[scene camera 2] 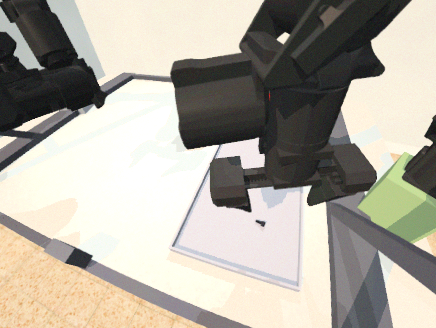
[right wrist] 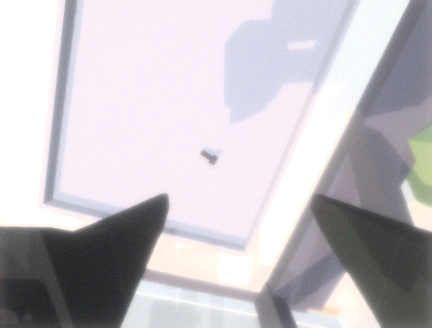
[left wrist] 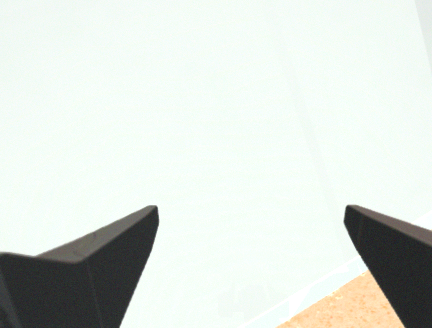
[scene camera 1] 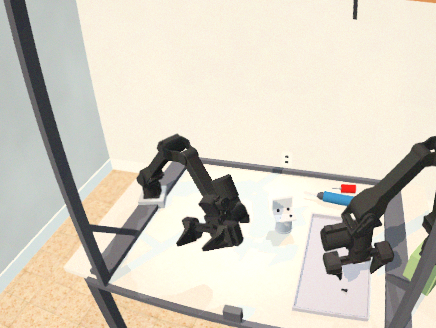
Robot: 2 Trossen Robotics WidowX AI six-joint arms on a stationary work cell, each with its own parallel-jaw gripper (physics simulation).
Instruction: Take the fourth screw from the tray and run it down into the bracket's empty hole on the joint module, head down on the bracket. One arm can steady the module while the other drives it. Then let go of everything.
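Frame: origin at the left arm's base, x right, y ahead, z up, level; metres.
Seen in the pictures: left gripper, fingertip midpoint: (left wrist: 249, 213) (scene camera 1: 189, 247); right gripper, fingertip midpoint: (scene camera 2: 279, 206) (right wrist: 239, 200) (scene camera 1: 355, 276); left arm's base, origin of the base link: (scene camera 1: 152, 193); right arm's base, origin of the base link: (scene camera 2: 427, 180).
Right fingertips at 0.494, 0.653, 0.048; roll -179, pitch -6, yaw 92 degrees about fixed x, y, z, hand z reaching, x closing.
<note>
Pixels of each thing's top centre, then the offset from my right fingertips to it, as dx, dy, dz. "spot": a spot on its surface instead.
- small dark screw, middle of its top: (right wrist: 208, 158) (scene camera 2: 260, 221) (scene camera 1: 344, 288) -0.010, -0.017, -0.069
- pale tray, middle of its top: (right wrist: 213, 11) (scene camera 2: 254, 172) (scene camera 1: 337, 259) -0.129, -0.015, -0.068
- joint module, middle of its top: (scene camera 1: 284, 214) -0.308, -0.167, -0.020
- blue tool, surface spot: (scene camera 1: 337, 198) spot: -0.410, +0.050, -0.050
- green block, surface spot: (right wrist: 422, 160) spot: -0.012, +0.192, -0.057
- grey block, middle of its top: (scene camera 2: 59, 248) (scene camera 1: 232, 308) +0.060, -0.346, -0.026
A small dark screw (scene camera 1: 344, 290) (scene camera 2: 261, 223) (right wrist: 210, 155) lies on its side on the pale tray (scene camera 1: 312, 295) (scene camera 2: 220, 237) (right wrist: 125, 125), toward its near end. The joint module (scene camera 1: 283, 227) stands upright left of the tray in scene camera 1, its white bracket (scene camera 1: 282, 202) on top. The bracket shows dark spots; which is the empty hole is too small to tell. My right gripper (scene camera 1: 357, 274) (scene camera 2: 280, 206) (right wrist: 239, 200) is open and empty, above the tray and apart from the screw. My left gripper (scene camera 1: 192, 245) (left wrist: 249, 213) is open and empty, left of the module.
A blue tool (scene camera 1: 337, 198) and a red-handled one (scene camera 1: 348, 188) lie behind the tray. A green block (scene camera 1: 420, 270) (scene camera 2: 402, 200) (right wrist: 422, 160) is at the right, beyond the dark table frame. A grey block (scene camera 1: 233, 313) sits on the front edge.
</note>
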